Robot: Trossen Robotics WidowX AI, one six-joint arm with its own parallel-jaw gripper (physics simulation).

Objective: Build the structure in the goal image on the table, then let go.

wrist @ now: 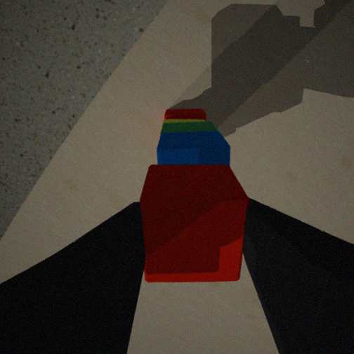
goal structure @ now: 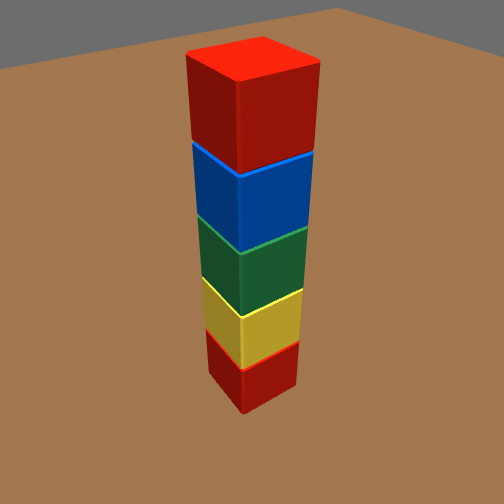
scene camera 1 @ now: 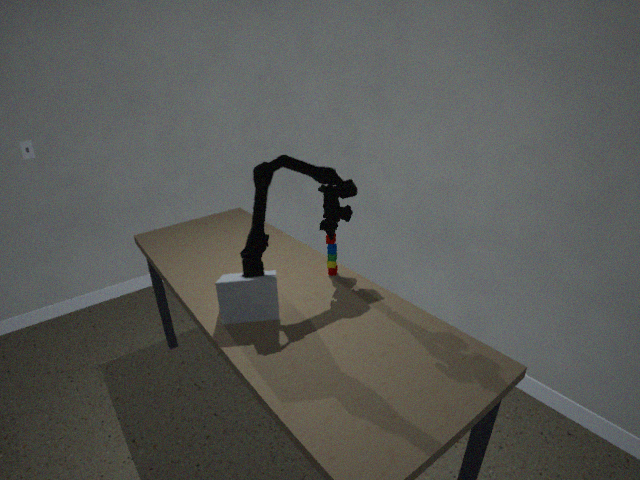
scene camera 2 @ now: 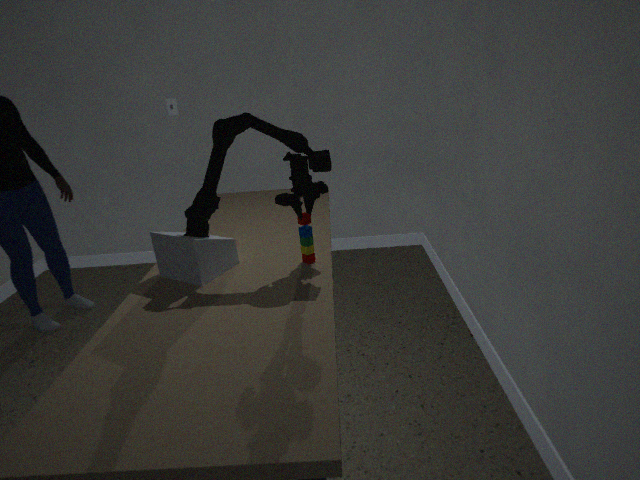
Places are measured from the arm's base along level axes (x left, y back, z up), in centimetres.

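Where they show: gripper, fingertip midpoint: [scene camera 1: 332, 237] [scene camera 2: 305, 218]; arm's base, origin of the base link: [scene camera 1: 253, 275] [scene camera 2: 196, 236].
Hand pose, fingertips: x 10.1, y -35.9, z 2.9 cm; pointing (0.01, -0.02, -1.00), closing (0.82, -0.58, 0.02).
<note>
Things, the pixels of their top centre, and the offset from my fingertips. Level surfaces: height alone.
- blue block, middle of its top: [scene camera 2: 305, 227] [scene camera 1: 332, 245] dx -0.2, dy +0.2, dz -3.1 cm
- green block, middle of its top: [scene camera 2: 306, 236] [scene camera 1: 332, 252] dx -0.2, dy +0.1, dz -6.4 cm
- yellow block, middle of its top: [scene camera 2: 307, 244] [scene camera 1: 331, 259] dx +0.2, dy +0.3, dz -9.7 cm
- second red block, middle of its top: [scene camera 2: 308, 253] [scene camera 1: 332, 266] dx -0.2, dy +0.0, dz -12.9 cm
- wooden table, its level: dz -16.2 cm
My gripper [scene camera 1: 331, 237] [scene camera 2: 305, 216] [wrist: 191, 211] is shut on a red block [scene camera 1: 330, 240] [scene camera 2: 304, 220] [wrist: 192, 240]. It holds the block upright, right above a tower, with a thin gap showing under it in the scene views. The tower's top is a blue block [scene camera 1: 331, 249] [scene camera 2: 306, 231] [wrist: 194, 141]. Below it come a green block [scene camera 1: 332, 257] [scene camera 2: 307, 241] [wrist: 189, 127], a yellow block [scene camera 1: 331, 264] [scene camera 2: 307, 250] [wrist: 185, 120] and a second red block [scene camera 1: 332, 271] [scene camera 2: 308, 258] [wrist: 185, 114] on the table.
The tower stands near the long edge of the wooden table [scene camera 1: 392, 351] [scene camera 2: 232, 372] on the wall side. The arm's white base box [scene camera 1: 248, 299] [scene camera 2: 193, 258] stands across from it. A person [scene camera 2: 25, 217] stands on the floor at the left in scene camera 2.
</note>
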